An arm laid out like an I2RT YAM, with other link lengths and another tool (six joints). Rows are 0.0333 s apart.
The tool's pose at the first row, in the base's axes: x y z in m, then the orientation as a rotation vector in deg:
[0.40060, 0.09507, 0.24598, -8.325, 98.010, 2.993]
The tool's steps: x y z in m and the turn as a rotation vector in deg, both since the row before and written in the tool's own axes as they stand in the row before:
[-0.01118, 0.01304, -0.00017, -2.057, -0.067, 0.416]
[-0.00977, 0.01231, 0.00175, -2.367, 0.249, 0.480]
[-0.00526, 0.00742, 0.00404, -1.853, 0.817, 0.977]
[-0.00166, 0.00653, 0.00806, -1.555, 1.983, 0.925]
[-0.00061, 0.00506, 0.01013, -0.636, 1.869, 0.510]
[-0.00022, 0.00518, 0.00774, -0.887, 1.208, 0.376]
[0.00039, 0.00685, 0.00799, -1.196, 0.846, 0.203]
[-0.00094, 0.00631, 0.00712, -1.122, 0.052, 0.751]
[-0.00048, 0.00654, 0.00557, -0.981, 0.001, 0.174]
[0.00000, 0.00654, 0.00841, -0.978, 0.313, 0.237]
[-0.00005, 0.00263, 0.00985, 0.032, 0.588, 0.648]
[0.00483, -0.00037, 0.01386, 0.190, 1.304, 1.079]
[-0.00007, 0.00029, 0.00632, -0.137, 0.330, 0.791]
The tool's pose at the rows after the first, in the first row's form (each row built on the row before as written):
[0.40032, 0.10871, 0.25641, -9.494, 97.956, 5.067]
[0.40140, 0.12170, 0.26536, -10.860, 98.189, 7.434]
[0.40459, 0.13003, 0.26978, -11.474, 99.035, 9.692]
[0.41110, 0.13827, 0.27008, -12.049, 101.031, 11.581]
[0.41955, 0.14572, 0.26876, -12.311, 102.911, 12.378]
[0.42551, 0.15274, 0.26735, -12.778, 104.095, 13.360]
[0.43096, 0.16151, 0.26526, -13.566, 104.863, 14.535]
[0.43591, 0.16966, 0.26460, -13.673, 104.930, 16.089]
[0.43912, 0.17762, 0.26404, -14.197, 104.857, 17.114]
[0.44465, 0.18656, 0.26233, -14.721, 105.097, 18.158]
[0.45265, 0.19243, 0.25998, -14.226, 105.796, 18.534]
[0.46380, 0.19682, 0.25150, -13.366, 107.293, 19.012]
[0.46936, 0.19925, 0.24971, -12.790, 107.735, 19.662]

